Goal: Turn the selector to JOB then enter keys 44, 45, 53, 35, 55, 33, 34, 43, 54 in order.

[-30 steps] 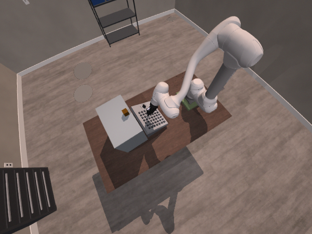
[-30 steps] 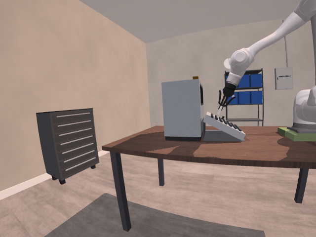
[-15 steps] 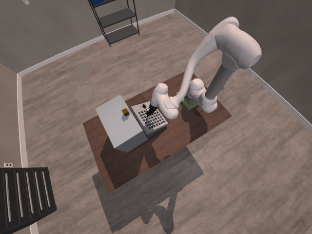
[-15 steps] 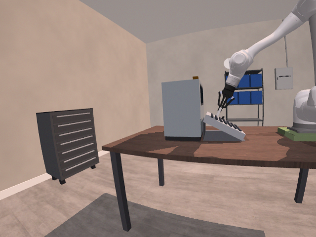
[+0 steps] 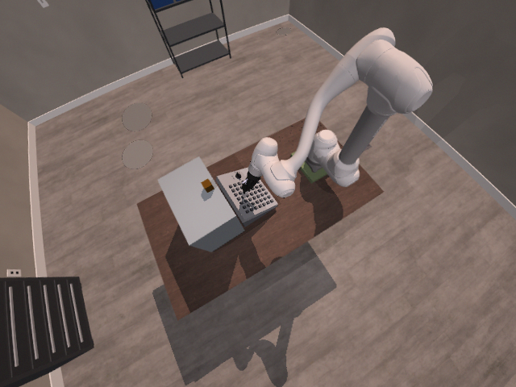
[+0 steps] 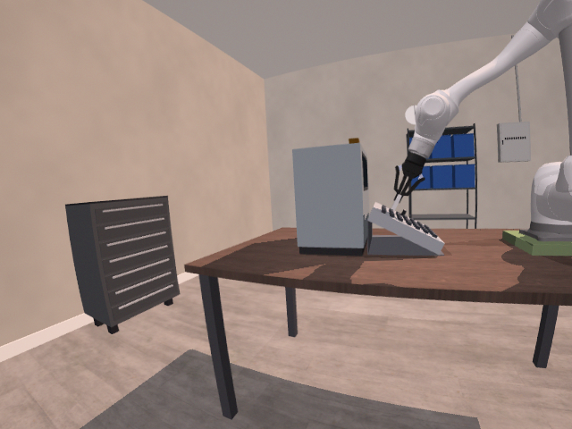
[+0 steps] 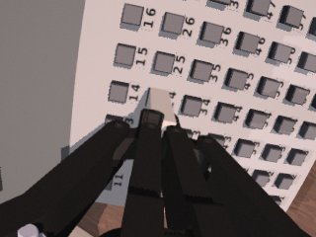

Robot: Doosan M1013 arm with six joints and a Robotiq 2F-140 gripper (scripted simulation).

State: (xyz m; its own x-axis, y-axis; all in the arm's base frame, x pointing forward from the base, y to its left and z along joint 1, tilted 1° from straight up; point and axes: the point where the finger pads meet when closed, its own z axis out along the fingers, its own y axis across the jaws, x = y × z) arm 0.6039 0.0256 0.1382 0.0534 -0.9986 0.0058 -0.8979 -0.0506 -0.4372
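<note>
My gripper is now 7 cm above the key 44 and 4 cm past it. The rest, counted from my hand: black selector knob 17 cm to the right, 6 cm below, 3 cm behind; sloped keypad 11 cm below, 5 cm to the right, 1 cm behind.
</note>
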